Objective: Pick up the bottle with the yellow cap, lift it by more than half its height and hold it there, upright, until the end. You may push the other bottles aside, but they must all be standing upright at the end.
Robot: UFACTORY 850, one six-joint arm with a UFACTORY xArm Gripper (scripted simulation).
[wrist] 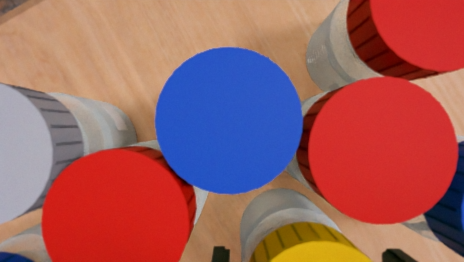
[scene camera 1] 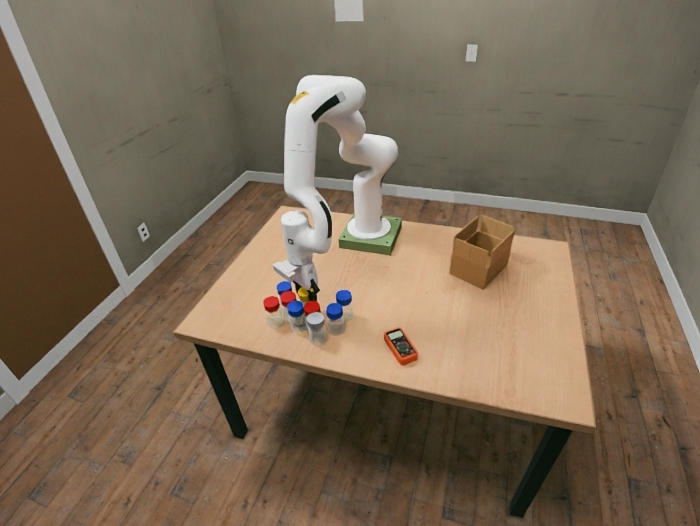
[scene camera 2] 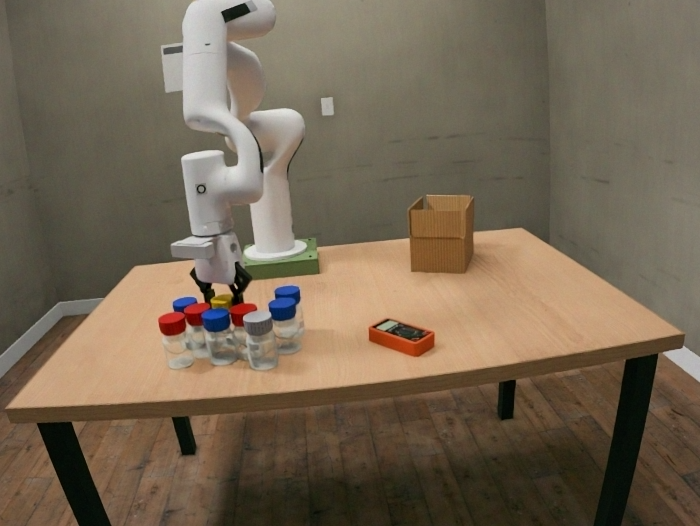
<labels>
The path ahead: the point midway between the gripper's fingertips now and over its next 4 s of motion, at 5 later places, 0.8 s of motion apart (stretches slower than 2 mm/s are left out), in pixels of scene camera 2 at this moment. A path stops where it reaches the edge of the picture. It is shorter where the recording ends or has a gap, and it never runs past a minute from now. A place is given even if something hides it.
My gripper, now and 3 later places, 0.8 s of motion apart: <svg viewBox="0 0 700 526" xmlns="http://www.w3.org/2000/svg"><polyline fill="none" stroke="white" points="225,310 224,306 222,294 221,285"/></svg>
</labels>
